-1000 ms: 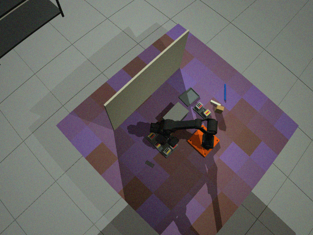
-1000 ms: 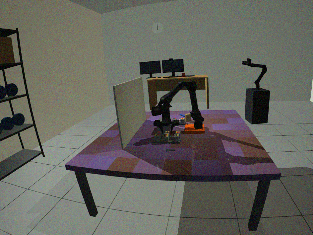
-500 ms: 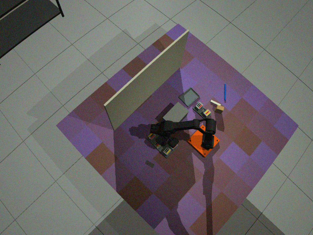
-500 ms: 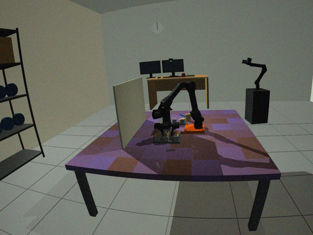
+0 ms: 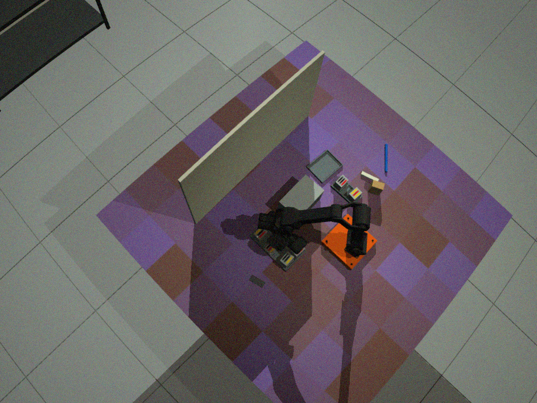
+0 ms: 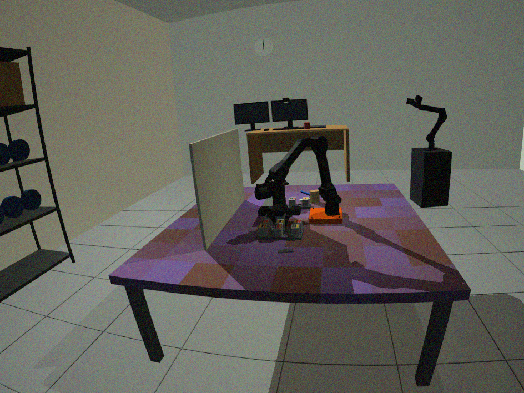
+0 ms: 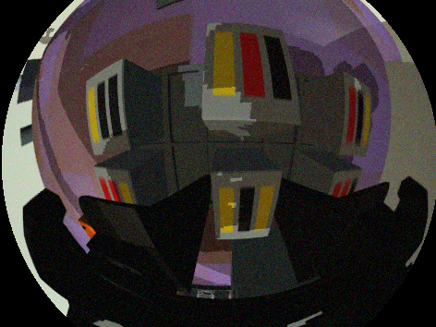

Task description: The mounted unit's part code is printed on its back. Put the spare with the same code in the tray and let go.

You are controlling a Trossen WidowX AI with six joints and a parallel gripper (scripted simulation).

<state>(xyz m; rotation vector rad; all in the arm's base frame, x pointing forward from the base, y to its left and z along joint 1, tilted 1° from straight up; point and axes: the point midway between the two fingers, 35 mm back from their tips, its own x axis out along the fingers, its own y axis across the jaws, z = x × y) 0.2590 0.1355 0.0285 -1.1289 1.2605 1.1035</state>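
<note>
Now: gripper tip 37 cm to the left of the dark grey tray, 4 cm short of it and 1 cm above it. From my gripper tip the other things lie so: grey spare 2 cm above; dark piece 20 cm to the left, 2 cm below, 2 cm behind; mounted unit 15 cm to the right, 3 cm ahead, 3 cm above.
</note>
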